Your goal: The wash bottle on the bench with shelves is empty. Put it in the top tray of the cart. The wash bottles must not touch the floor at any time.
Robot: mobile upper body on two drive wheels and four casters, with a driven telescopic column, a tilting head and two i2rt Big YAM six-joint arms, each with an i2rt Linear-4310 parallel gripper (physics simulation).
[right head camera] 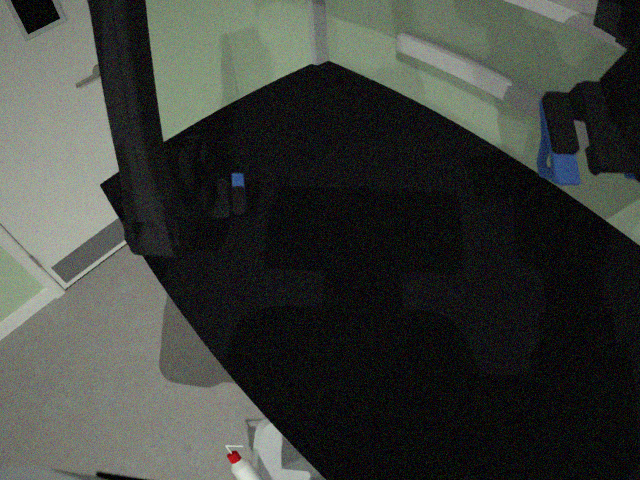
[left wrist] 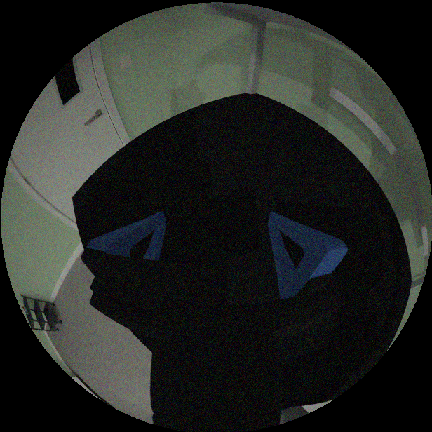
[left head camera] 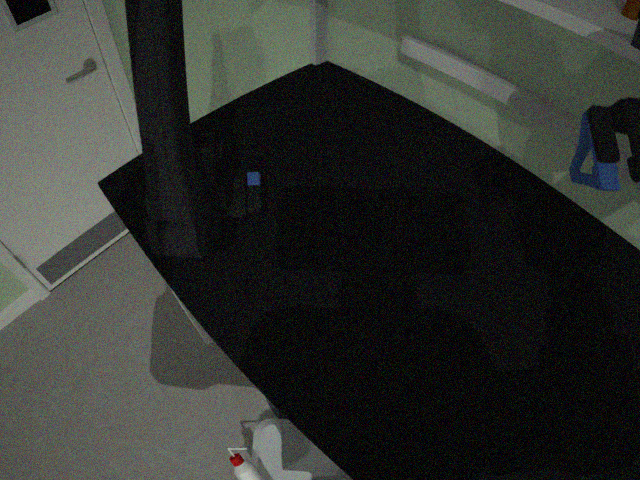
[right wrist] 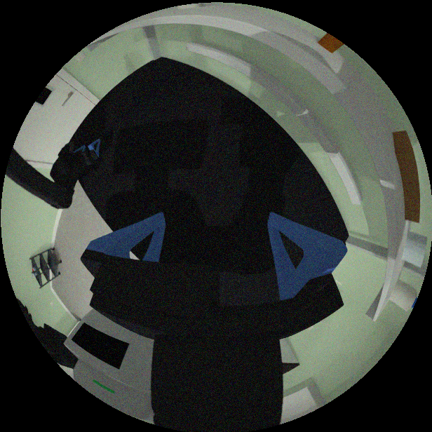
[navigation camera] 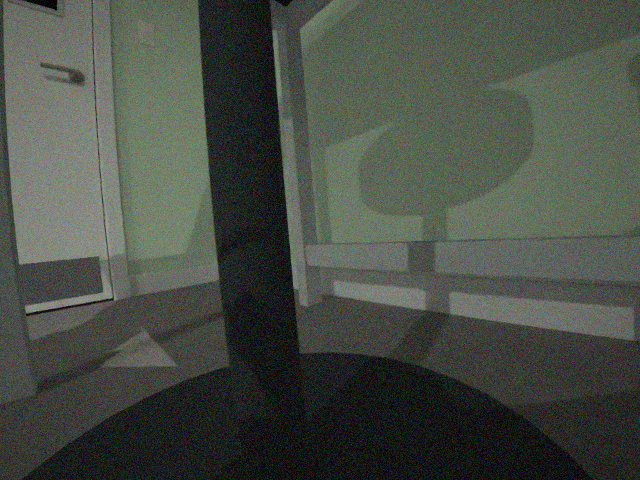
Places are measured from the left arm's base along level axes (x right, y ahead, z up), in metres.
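Pixels of known places: left gripper, fingertip midpoint: [right head camera: 218, 183]; right gripper, fingertip midpoint: [right head camera: 583, 170] [left head camera: 609, 176].
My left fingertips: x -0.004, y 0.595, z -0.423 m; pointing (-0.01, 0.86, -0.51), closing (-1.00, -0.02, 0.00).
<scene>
Behind a point stands the place of what it marks.
A wash bottle [left head camera: 245, 469] {z -0.985, x -0.017, y 0.134 m} [right head camera: 244, 469] {z -0.988, x -0.010, y 0.128 m} with a red cap and pale spout shows below the bench's front edge, cut off at the bottom. It looks lower than the bench; what supports it is unclear. No bottle shows on the visible part of the black bench [left head camera: 387, 180] {z -0.496, x 0.295, y 0.681 m} [right head camera: 387, 165] {z -0.496, x 0.312, y 0.725 m}; the left arm hides a patch. My left gripper [left wrist: 216, 217] [right wrist: 91, 142] is open over the bench's left part, with no bottle visible between its fingers. My right gripper [right wrist: 216, 217] [right head camera: 597, 173] {z -0.135, x 0.462, y 0.346 m} is open and empty at the picture's right. The cart's top tray cannot be made out.
A pale door [left head camera: 56, 129] {z -0.666, x -0.919, y 1.160 m} stands beyond the bench's left end. Grey floor [left head camera: 77, 387] {z -1.410, x -0.893, y 0.362 m} shows in front of the bench. A shelf [right wrist: 380, 115] with brown items [right wrist: 407, 175] runs along the right. A small dark rack [left wrist: 42, 314] [right wrist: 46, 267] is by the wall.
</scene>
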